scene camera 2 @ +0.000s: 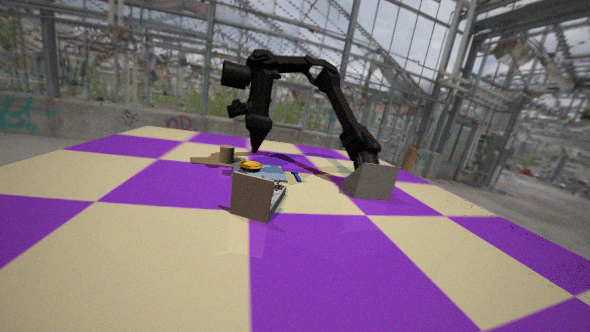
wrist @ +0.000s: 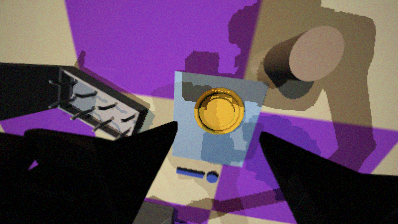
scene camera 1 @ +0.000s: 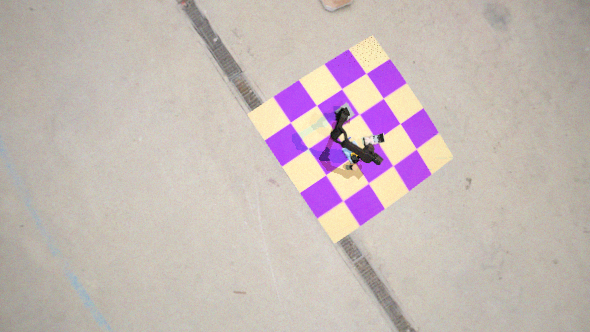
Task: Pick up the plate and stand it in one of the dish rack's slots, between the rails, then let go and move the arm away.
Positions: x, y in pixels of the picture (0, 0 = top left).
Labels:
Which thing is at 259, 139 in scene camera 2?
My gripper.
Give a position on a dish rack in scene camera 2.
At 257, 198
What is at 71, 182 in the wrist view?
My gripper.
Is my gripper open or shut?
Open.

